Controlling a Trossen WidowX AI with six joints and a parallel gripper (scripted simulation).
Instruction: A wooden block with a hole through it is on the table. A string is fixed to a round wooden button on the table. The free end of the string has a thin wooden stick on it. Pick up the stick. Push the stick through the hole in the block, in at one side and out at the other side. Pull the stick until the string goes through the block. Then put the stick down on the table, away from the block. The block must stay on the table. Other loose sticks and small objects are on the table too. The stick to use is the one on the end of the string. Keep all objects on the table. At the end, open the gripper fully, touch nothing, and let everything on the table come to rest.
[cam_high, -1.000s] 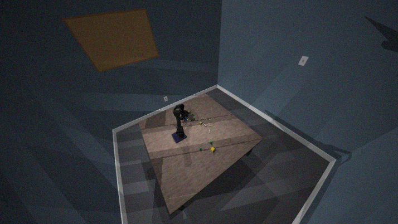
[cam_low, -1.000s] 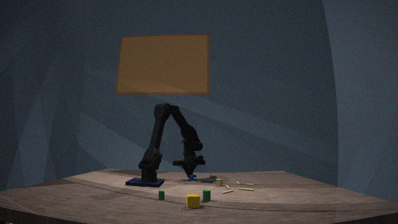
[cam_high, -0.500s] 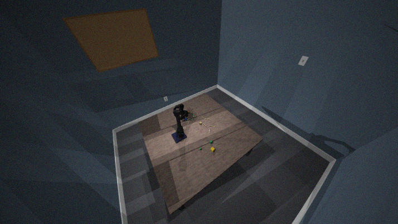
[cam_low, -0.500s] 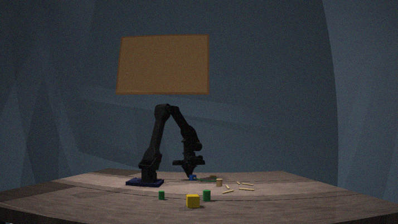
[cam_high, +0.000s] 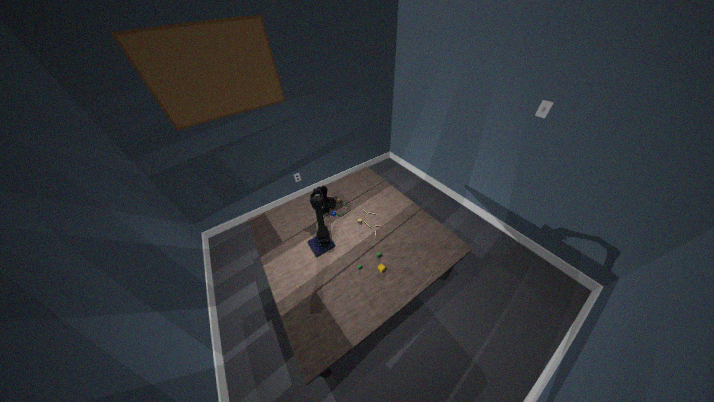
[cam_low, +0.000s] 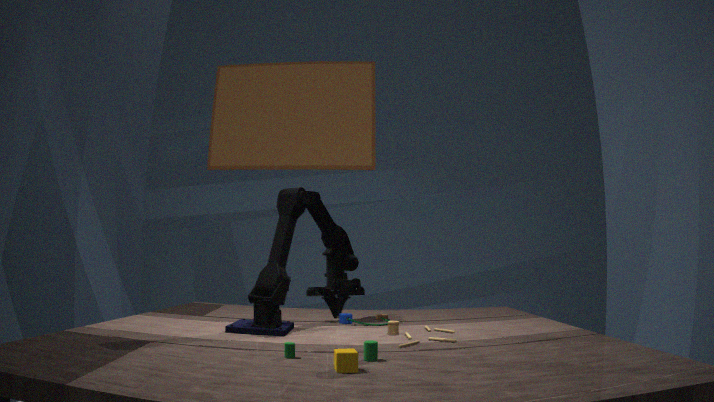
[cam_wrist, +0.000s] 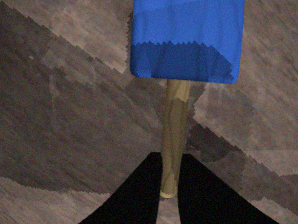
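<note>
Right now my gripper tip is 4 cm short of the blue block and 4 cm to the left of it. From my gripper tip the other things lie so: thin wooden stick: 3 cm ahead, 3 cm to the right; tan wooden cylinder: 20 cm ahead, 21 cm to the right, 1 cm above; round wooden button: 13 cm ahead, 11 cm to the left.
</note>
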